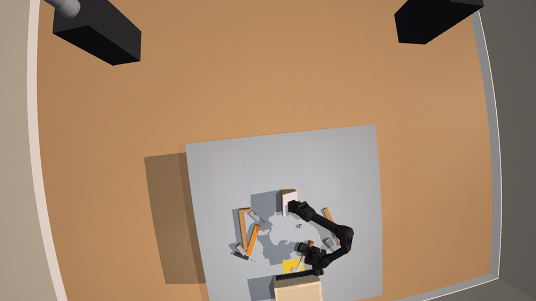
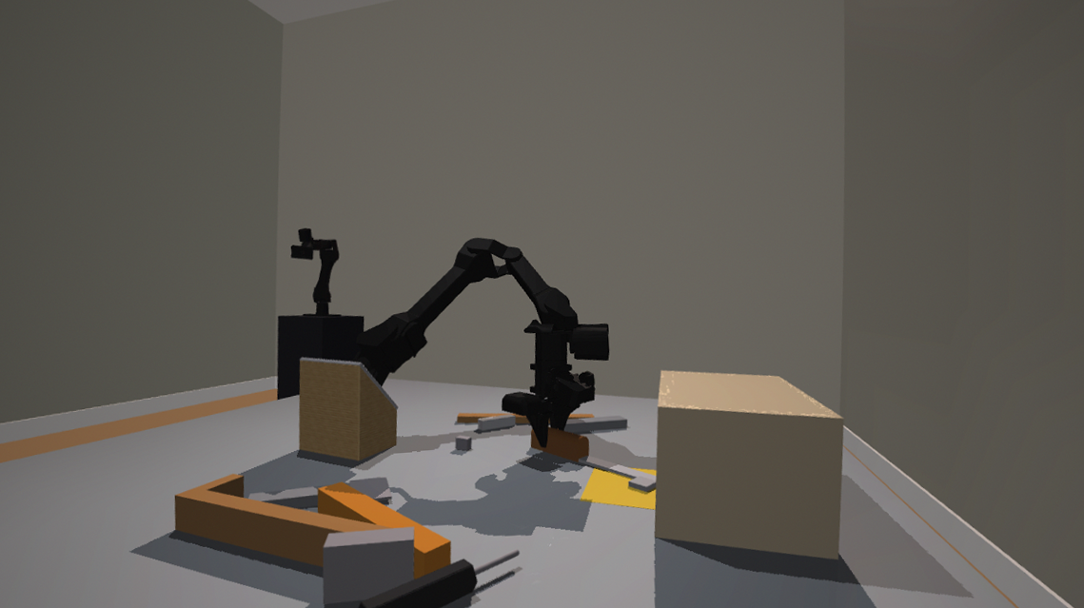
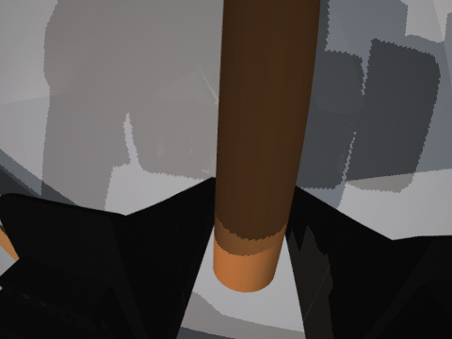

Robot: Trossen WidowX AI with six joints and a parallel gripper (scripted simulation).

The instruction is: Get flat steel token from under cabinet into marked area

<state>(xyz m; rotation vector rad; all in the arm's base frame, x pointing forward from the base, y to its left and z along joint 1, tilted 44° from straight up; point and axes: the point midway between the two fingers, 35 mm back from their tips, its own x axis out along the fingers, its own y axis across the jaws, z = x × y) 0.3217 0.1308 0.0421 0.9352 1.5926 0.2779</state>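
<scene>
Right now my gripper tip is 170 mm to the right of the orange stick and 120 mm past it. From my gripper tip the other things lie so: grey bar 170 mm to the left, 30 mm ahead; grey cube 140 mm behind, 60 mm to the right; flat grey token 180 mm ahead, 110 mm to the right.
</scene>
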